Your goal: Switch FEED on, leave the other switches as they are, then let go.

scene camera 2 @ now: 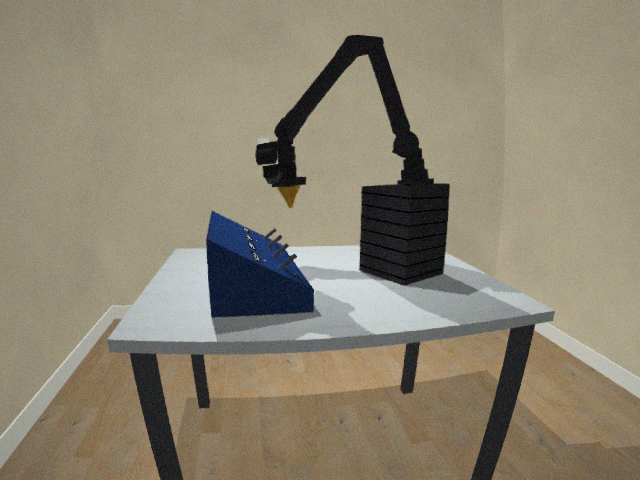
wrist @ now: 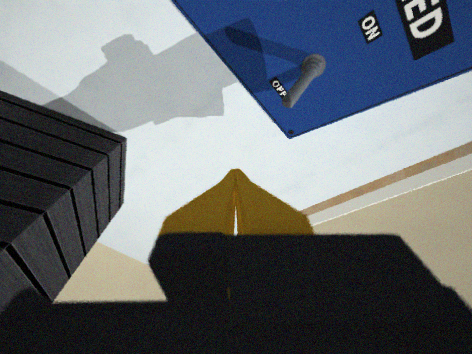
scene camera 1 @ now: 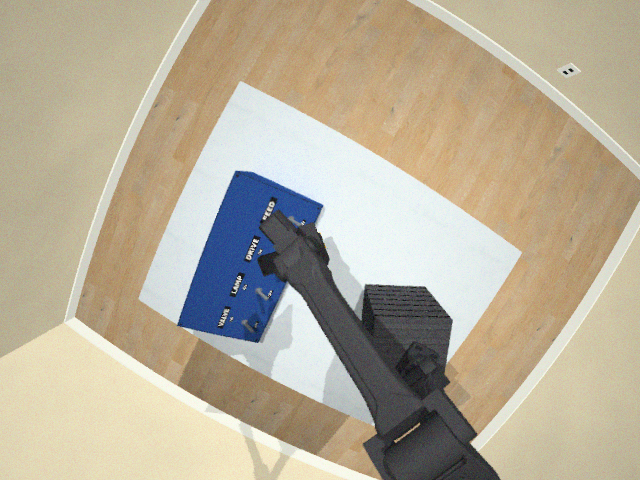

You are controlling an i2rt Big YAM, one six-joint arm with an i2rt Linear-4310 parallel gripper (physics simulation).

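Frame: origin at the arm's base, x ahead, y left, z up, level; centimetres.
Where they show: gripper, fingertip midpoint: [scene camera 2: 290, 207] [wrist: 235, 176]; arm's base, link origin: [scene camera 2: 415, 184] [scene camera 1: 414, 365].
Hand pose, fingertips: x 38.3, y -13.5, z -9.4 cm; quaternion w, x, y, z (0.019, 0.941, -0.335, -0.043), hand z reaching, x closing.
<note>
Each offset is from my fingertips to the top centre of the thing. "*": to the spot under its first point. Level surfaces: height alone.
The blue sloped switch panel [scene camera 1: 217, 258] [scene camera 2: 258, 289] [wrist: 330, 30] has switches labelled FEED, DRIVE, LAMP and VALVE. The FEED lever {dz -6.9, dx +6.7, dy -0.4 cm} [scene camera 1: 294, 221] [scene camera 2: 270, 234] [wrist: 301, 82] is the farthest in scene camera 2 and leans toward its OFF label {* dz -12.4, dx +4.9, dy -0.3 cm} [wrist: 278, 87]. The ON label {* dz -8.4, dx +12.6, dy +0.1 cm} [wrist: 370, 27] is up the slope from it. In scene camera 2 the levers look parallel. My gripper [scene camera 2: 290, 205] [wrist: 235, 176] is shut and empty, pointing down well above the levers and touching none. In scene camera 1 the arm hides its fingertips and the DRIVE lever.
The panel stands on a pale table {dz -20.1 cm} [scene camera 1: 372, 206] [scene camera 2: 170, 289]. The arm's black ribbed pedestal [scene camera 1: 413, 320] [scene camera 2: 403, 232] [wrist: 60, 175] stands on the table to the right of the panel in scene camera 2. Arm shadows fall across the table and the panel's lower edge.
</note>
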